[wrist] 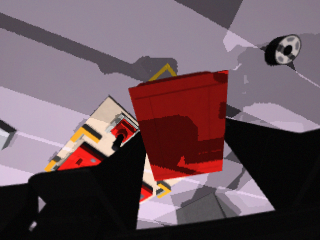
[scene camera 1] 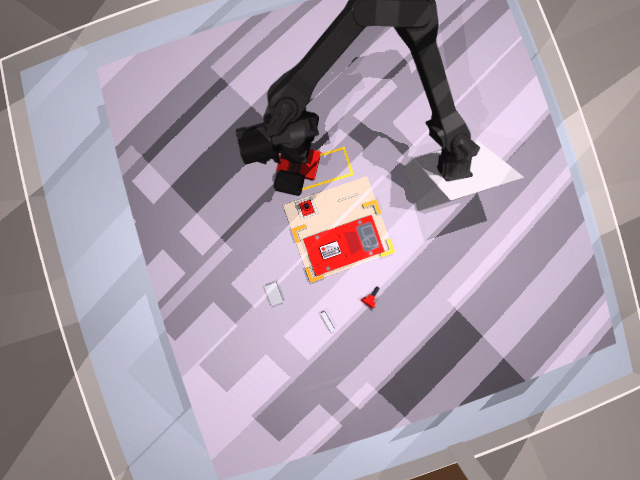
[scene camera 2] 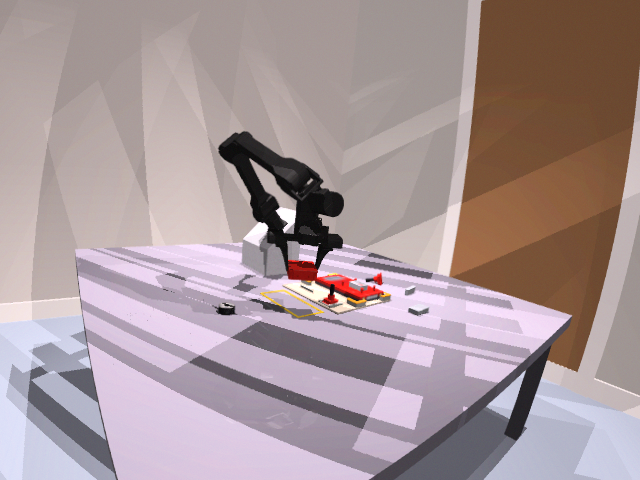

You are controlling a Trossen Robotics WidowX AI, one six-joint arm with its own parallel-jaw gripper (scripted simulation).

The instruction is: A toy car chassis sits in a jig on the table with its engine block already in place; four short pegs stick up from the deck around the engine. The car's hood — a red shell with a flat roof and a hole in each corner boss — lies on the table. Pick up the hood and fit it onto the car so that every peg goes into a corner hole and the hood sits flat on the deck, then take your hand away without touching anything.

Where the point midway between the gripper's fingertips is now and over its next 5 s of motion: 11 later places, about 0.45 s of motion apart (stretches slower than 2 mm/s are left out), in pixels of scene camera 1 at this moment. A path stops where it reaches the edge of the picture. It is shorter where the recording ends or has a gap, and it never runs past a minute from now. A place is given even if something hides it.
My gripper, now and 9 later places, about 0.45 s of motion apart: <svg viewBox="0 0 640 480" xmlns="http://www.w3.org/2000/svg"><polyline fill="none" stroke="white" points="298,162 302,187 311,220 327,246 329,251 330,250 330,250 330,250 330,250 331,251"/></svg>
